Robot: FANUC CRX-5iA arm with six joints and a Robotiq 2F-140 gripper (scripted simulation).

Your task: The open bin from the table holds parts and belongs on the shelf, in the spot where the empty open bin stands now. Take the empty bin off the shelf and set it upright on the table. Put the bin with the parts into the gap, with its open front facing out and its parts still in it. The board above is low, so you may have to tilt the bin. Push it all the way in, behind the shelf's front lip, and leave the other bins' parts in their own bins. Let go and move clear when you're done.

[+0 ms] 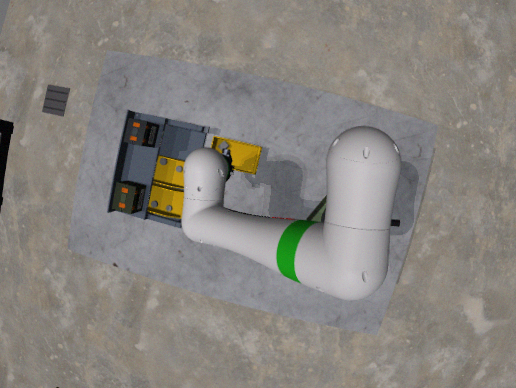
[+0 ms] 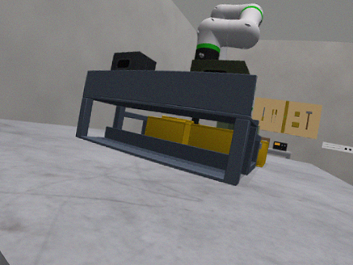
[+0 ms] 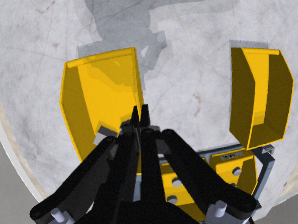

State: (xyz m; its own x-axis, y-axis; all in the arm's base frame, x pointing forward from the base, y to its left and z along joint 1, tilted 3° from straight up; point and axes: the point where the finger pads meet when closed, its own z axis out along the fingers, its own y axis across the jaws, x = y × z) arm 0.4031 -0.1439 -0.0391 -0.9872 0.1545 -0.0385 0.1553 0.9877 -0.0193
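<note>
The grey part is 30 mm ahead of my hand, 80 mm to the right of it and 60 mm below it. Also, from my hand: dark shelf 260 mm ahead, 20 mm to the left, 30 mm below; then black box 310 mm ahead, 100 mm to the right, 60 mm above.
</note>
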